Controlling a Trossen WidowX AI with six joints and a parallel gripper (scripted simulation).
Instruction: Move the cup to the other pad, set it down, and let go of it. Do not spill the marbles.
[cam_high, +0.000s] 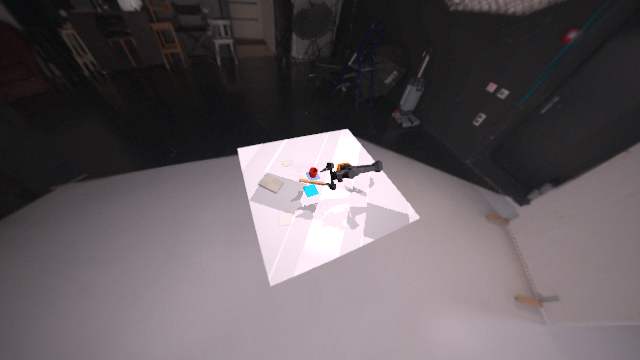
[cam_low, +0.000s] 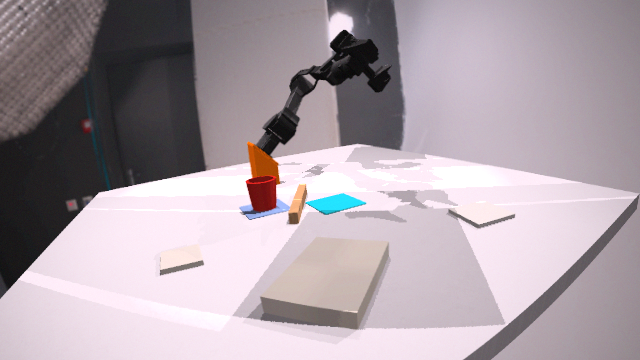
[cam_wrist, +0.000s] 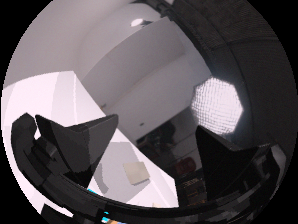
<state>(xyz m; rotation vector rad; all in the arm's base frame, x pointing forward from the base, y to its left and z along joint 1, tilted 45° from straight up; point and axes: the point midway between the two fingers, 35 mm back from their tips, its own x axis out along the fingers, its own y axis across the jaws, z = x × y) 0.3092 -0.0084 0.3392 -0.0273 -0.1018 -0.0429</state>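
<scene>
My gripper tip is 80 mm past the red cup, 300 mm to the left of it and 310 mm above it. Round my gripper tip: thin white tile: 260 mm ahead, 60 mm to the left, 340 mm below; tan wooden bar: 50 mm behind, 220 mm to the right, 340 mm below; cyan pad: 10 mm behind, 150 mm to the right, 360 mm below.
</scene>
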